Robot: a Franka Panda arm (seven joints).
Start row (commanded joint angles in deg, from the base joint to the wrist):
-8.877 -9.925 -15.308 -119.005 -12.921 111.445 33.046
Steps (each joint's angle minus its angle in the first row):
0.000 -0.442 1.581 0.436 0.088 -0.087 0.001
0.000 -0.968 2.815 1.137 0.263 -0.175 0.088
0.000 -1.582 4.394 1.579 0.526 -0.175 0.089
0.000 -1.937 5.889 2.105 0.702 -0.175 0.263
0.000 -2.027 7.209 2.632 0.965 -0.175 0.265
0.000 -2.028 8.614 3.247 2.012 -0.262 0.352
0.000 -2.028 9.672 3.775 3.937 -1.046 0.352
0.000 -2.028 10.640 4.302 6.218 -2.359 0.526
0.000 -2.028 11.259 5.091 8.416 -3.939 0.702
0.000 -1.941 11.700 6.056 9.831 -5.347 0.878
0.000 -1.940 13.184 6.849 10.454 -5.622 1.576
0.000 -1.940 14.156 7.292 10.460 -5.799 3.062
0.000 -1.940 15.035 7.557 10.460 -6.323 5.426
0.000 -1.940 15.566 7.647 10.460 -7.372 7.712
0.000 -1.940 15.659 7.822 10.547 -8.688 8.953
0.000 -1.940 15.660 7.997 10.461 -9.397 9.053
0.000 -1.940 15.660 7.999 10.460 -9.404 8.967
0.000 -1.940 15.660 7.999 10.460 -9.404 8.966
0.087 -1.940 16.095 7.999 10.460 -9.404 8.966
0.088 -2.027 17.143 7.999 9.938 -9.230 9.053
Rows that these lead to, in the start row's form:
-8.877 -10.367 -13.727 -118.569 -12.833 111.358 33.047
-8.877 -10.893 -12.493 -117.868 -12.658 111.270 33.134
-8.877 -11.507 -10.914 -117.426 -12.395 111.270 33.135
-8.877 -11.862 -9.419 -116.900 -12.219 111.270 33.309
-8.877 -11.952 -8.099 -116.373 -11.956 111.270 33.311
-8.877 -11.953 -6.694 -115.758 -10.909 111.183 33.398
-8.877 -11.953 -5.636 -115.230 -8.984 110.399 33.398
-8.877 -11.953 -4.668 -114.703 -6.703 109.086 33.572
-8.877 -11.953 -4.049 -113.914 -4.505 107.506 33.748
-8.877 -11.866 -3.608 -112.949 -3.090 106.098 33.924
-8.877 -11.865 -2.124 -112.156 -2.467 105.823 34.622
-8.877 -11.865 -1.152 -111.713 -2.461 105.646 36.108
-8.877 -11.865 -0.273 -111.448 -2.461 105.122 38.472
-8.877 -11.865 0.258 -111.358 -2.461 104.073 40.758
-8.877 -11.865 0.351 -111.183 -2.374 102.757 41.999
-8.877 -11.865 0.352 -111.008 -2.460 102.048 42.099
-8.877 -11.865 0.352 -111.006 -2.461 102.041 42.013
-8.877 -11.865 0.352 -111.006 -2.461 102.041 42.012
-8.790 -11.865 0.787 -111.006 -2.461 102.041 42.012
-8.789 -11.952 1.835 -111.006 -2.983 102.215 42.099

